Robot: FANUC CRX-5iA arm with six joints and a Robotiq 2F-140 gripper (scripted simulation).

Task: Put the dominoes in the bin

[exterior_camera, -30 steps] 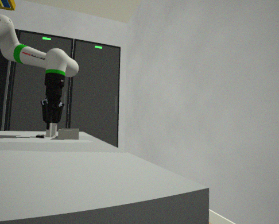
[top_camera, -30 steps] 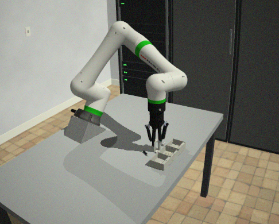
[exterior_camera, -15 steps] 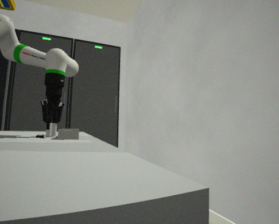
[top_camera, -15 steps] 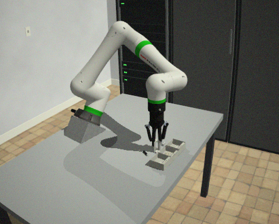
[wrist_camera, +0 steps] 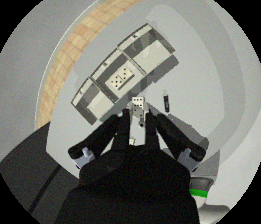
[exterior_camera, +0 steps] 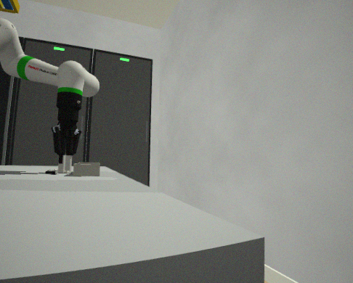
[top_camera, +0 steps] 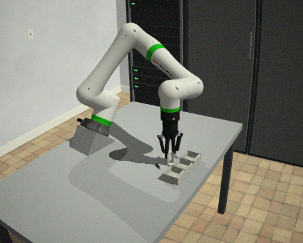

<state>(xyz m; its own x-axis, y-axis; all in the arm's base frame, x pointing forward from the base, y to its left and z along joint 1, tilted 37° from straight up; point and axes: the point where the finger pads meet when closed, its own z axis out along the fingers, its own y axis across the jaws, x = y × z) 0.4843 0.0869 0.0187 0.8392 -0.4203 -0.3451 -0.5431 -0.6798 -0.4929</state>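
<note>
The pale two-compartment bin block lies 9 cm ahead of my hand, 1 cm to the right of it and 2 cm below it. The rest, counted from my hand: small dark object 3 cm behind, 6 cm to the right, 3 cm below; then cream domino 8 cm ahead, 1 cm to the right, 2 cm below.
</note>
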